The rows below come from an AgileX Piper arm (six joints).
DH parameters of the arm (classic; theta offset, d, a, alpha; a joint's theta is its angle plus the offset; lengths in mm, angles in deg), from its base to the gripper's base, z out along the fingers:
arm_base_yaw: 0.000 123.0 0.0 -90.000
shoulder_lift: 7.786 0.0 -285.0 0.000
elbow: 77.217 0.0 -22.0 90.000
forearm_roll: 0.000 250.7 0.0 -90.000
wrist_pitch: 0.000 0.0 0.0 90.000
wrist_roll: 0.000 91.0 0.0 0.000
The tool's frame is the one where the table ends.
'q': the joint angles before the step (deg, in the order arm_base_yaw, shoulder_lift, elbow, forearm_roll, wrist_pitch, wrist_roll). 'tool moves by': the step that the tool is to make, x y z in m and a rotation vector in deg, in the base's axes. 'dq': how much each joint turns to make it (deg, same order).
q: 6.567 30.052 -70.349 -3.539 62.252 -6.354
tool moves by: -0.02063 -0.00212 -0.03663 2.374 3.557 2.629
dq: 3.494 -7.413 7.807 0.193 2.936 2.749
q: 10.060 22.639 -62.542 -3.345 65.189 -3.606
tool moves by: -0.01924 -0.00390 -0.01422 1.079 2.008 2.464
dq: 2.760 -4.247 1.671 0.372 4.392 1.099
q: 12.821 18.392 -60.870 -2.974 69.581 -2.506
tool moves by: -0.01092 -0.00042 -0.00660 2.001 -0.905 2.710
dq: 1.509 -2.830 1.199 1.871 0.299 0.516
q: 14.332 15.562 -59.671 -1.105 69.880 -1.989
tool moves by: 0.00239 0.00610 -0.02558 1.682 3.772 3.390
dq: 0.639 -2.716 5.851 3.755 0.089 0.051
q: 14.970 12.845 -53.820 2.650 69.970 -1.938
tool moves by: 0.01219 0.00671 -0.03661 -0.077 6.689 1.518
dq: 0.002 -1.762 8.325 2.242 -0.081 0.002
